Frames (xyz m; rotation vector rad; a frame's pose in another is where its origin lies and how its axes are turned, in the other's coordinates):
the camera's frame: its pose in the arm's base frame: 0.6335 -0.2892 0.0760 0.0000 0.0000 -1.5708
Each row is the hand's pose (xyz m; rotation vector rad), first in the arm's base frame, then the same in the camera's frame.
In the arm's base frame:
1: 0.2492 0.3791 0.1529 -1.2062 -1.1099 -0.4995
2: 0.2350 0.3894 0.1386 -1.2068 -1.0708 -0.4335
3: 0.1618 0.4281 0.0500 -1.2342 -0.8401 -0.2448
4: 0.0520 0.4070 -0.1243 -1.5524 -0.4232 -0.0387
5: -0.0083 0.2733 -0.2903 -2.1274 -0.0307 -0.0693
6: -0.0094 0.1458 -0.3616 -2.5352 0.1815 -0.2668
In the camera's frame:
1: -0.6683 -0.3843 0.0769 -0.0691 -1.6616 0.7069
2: -0.6786 -0.3985 0.0626 -0.0985 -1.6500 0.7811
3: -0.7173 -0.4717 -0.0260 -0.2939 -1.5472 1.0131
4: -0.6962 -0.5815 -0.2003 -0.8637 -1.5111 1.1547
5: -0.5625 -0.6418 -0.3663 -1.5677 -1.6136 0.8310
6: -0.4350 -0.6429 -0.4376 -1.9345 -1.6761 0.3590

